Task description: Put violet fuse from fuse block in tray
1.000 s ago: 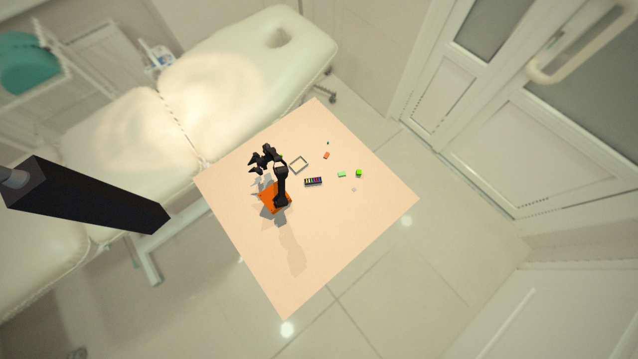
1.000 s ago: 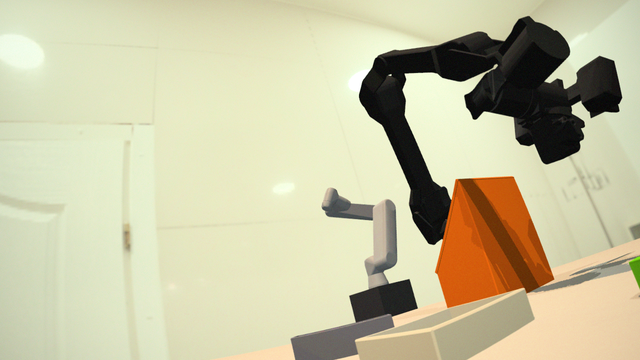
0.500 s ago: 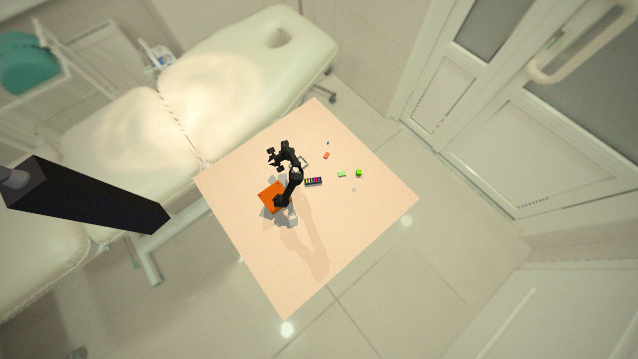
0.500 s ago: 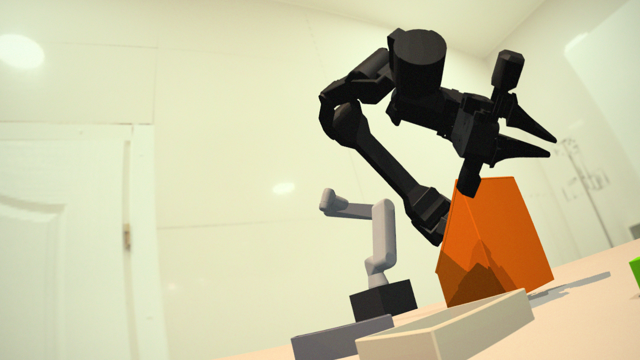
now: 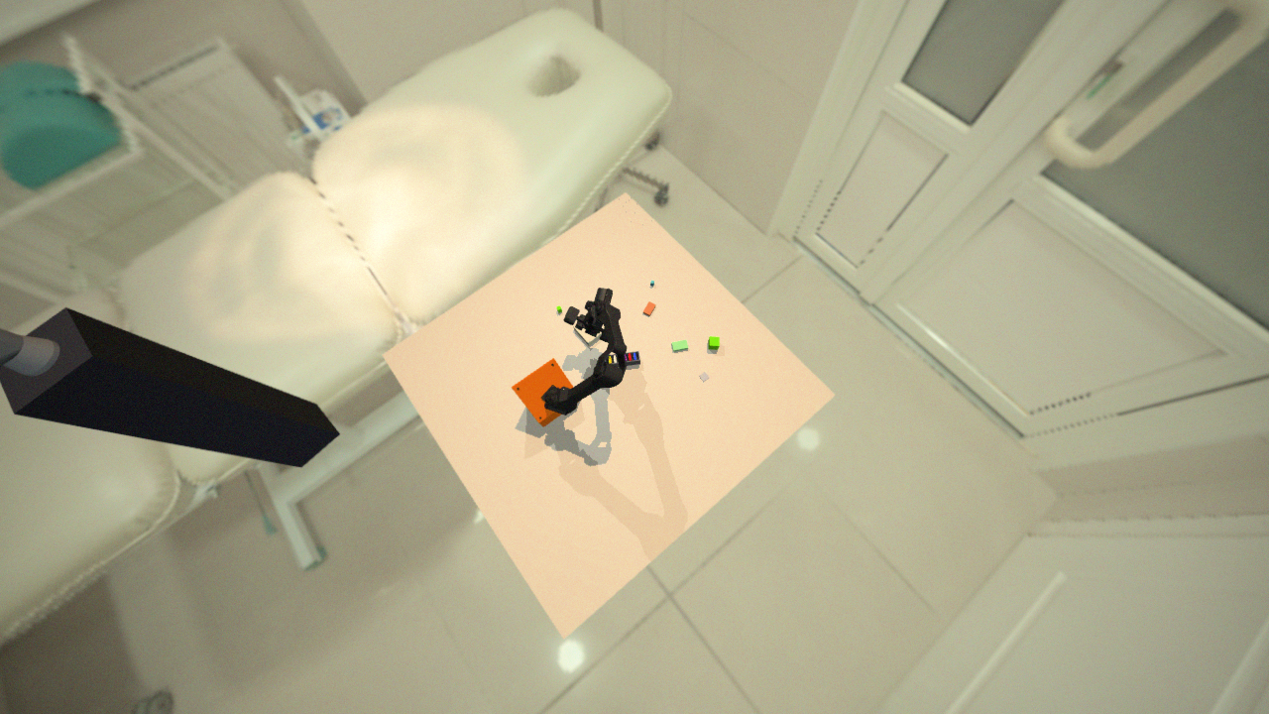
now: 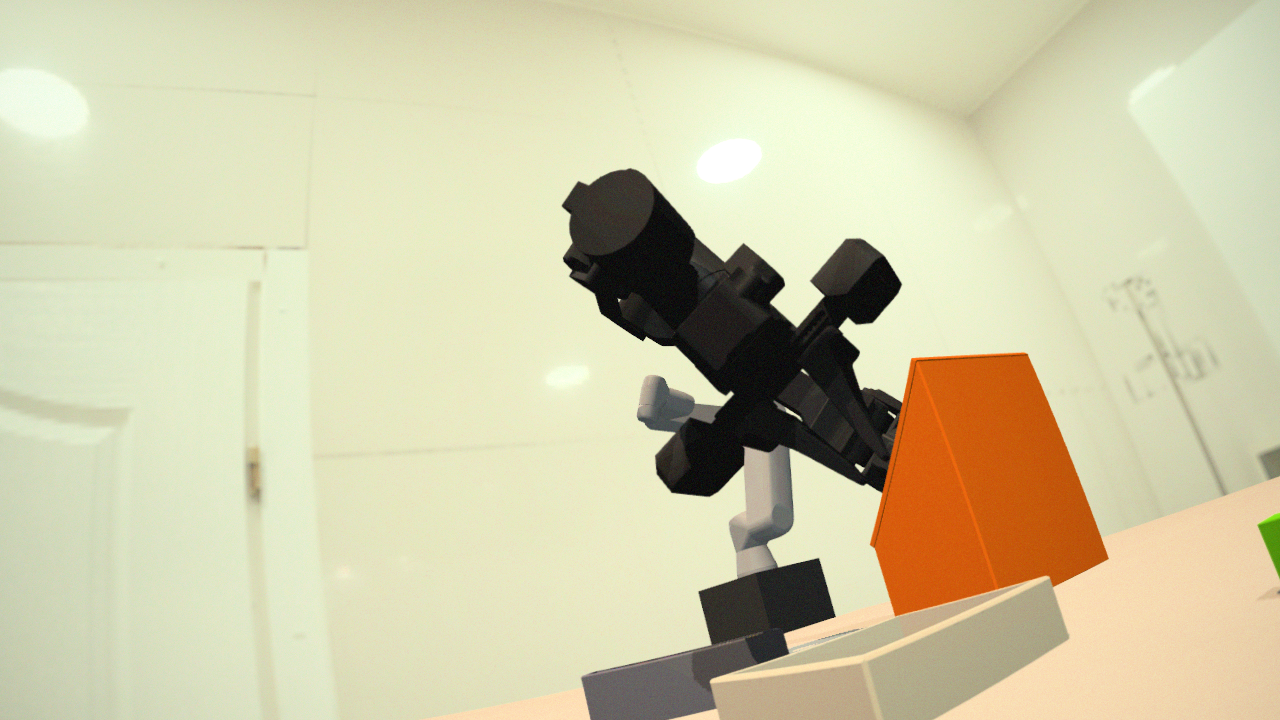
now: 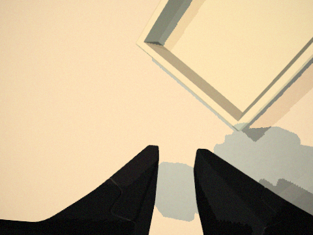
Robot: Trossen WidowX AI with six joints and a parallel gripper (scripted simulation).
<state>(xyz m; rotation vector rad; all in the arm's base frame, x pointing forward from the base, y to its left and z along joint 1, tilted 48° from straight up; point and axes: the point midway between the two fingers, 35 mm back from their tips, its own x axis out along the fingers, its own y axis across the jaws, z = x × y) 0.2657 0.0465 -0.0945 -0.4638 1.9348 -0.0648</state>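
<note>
Right now my gripper tip is 11 cm above the pale tray, 6 cm short of it and 2 cm to the right of it. Also, from my gripper tip: orange block: 28 cm ahead, 11 cm below, 9 cm to the right; then teal bit: 38 cm ahead, 10 cm below, 2 cm to the right; then flat green piece: 29 cm to the right, 24 cm ahead, 10 cm below.
</note>
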